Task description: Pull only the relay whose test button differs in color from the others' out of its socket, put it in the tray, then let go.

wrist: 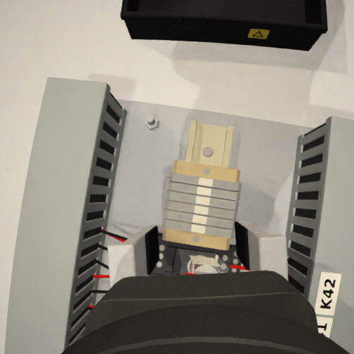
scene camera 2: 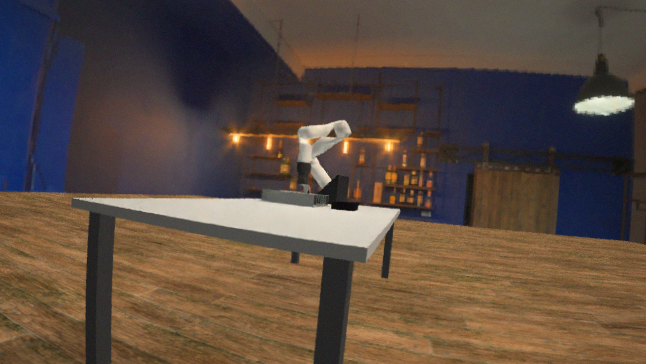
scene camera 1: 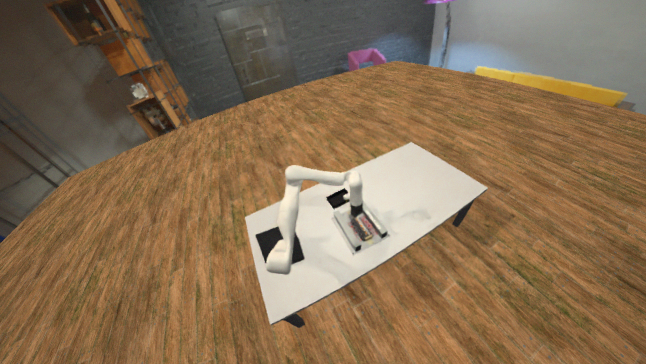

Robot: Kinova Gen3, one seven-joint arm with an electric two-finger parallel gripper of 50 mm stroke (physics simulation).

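Seen in the pictures: gripper, fingertip midpoint: (scene camera 1: 354, 216); arm's base, origin of the base link: (scene camera 2: 329, 187) (scene camera 1: 283, 247).
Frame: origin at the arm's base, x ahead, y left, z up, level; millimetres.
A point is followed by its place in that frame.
A relay (wrist: 204, 262) with a pale, clear-looking top sits in its black socket (wrist: 166, 257) beside the terminal blocks, between my fingers. A sliver of red shows at its lower edge; the rest of it and the other relays are hidden by the gripper body in the wrist view. My gripper (wrist: 196, 240) (scene camera 2: 304, 189) @[z -65, x 491, y -26 mm] is open, low over the panel, with one finger on each side of this relay and nothing held. The black tray (wrist: 200, 31) (scene camera 2: 345, 205) @[z -86, x 592, y 205 mm] stands beyond the panel's far end. In scene camera 1 the relay row is too small to tell button colors.
Grey slotted wiring ducts (wrist: 62, 200) (wrist: 337, 210) run along both sides of the panel. Grey terminal blocks (wrist: 180, 206) and a bare rail end (wrist: 208, 140) lie between the relay and tray. Red and black wires (wrist: 112, 234) run from the ducts. The panel stands on the white table (scene camera 1: 425, 175) @[z -111, x 1216, y -35 mm].
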